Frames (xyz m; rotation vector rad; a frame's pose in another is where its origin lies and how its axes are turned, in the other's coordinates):
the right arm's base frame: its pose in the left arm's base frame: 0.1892 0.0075 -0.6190 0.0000 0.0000 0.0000
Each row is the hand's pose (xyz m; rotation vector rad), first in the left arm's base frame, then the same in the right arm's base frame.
Working: the left arm's base frame: its pose in the right arm's base frame: -0.1892 -0.0075 0.6190 0.0000 0.0000 0.0000

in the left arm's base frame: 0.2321 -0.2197 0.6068 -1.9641 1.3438 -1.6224
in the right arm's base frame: 0.0429 -0.2272 1.2258 -1.9641 1.3438 -1.6224
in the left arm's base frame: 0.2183 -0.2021 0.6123 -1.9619 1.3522 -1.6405
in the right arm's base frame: 0.0291 -0.2096 1.2313 -1.9619 1.3522 -1.6405
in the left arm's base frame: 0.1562 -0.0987 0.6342 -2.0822 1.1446 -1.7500
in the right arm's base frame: -0.0330 -0.1062 1.2532 -2.0822 1.1446 -1.7500
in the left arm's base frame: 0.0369 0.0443 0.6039 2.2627 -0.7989 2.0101
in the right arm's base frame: -0.1523 0.0368 1.2229 2.2627 -0.7989 2.0101
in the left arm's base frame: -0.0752 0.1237 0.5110 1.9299 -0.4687 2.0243
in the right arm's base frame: -0.2644 0.1162 1.1300 1.9299 -0.4687 2.0243
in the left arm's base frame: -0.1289 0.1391 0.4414 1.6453 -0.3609 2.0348
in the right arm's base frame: -0.3181 0.1316 1.0604 1.6453 -0.3609 2.0348
